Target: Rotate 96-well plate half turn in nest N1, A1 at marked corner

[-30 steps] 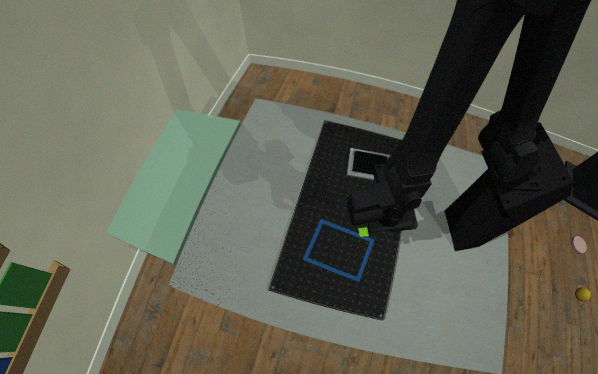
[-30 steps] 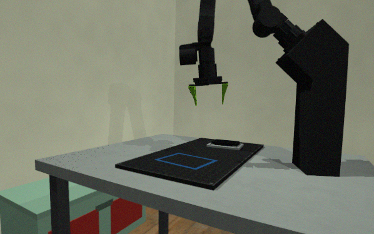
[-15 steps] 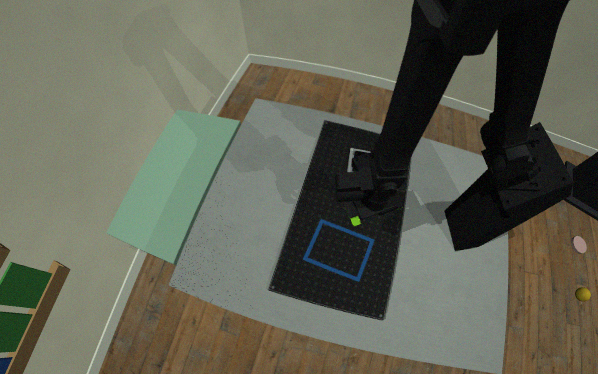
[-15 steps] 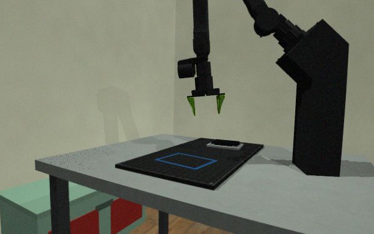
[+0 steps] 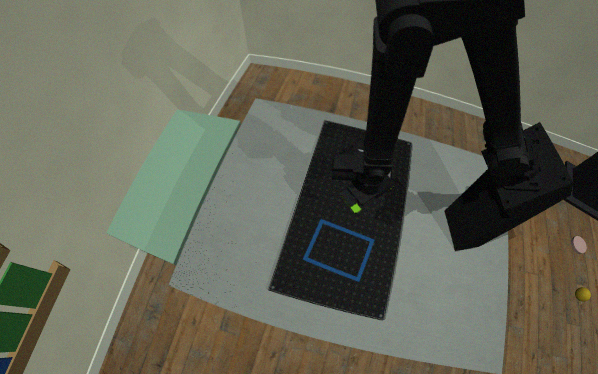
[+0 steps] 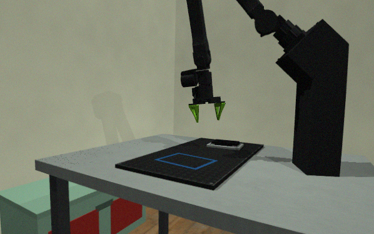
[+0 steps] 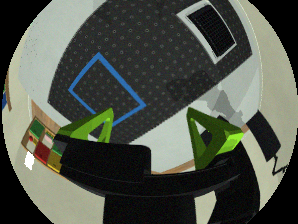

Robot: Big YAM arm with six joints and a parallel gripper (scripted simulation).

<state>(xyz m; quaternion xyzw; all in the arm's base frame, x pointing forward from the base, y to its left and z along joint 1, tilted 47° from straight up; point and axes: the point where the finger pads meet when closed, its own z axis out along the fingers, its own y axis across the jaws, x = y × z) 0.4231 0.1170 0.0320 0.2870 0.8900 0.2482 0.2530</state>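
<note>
The black 96-well plate is 5 cm ahead of my hand, 21 cm to the right of it and 13 cm below it. From my hand the other things lie so: plate nest N1 (5 cm ahead, 21 cm to the right, 15 cm below); A1 mark (14 cm ahead, 24 cm to the right, 14 cm below).
</note>
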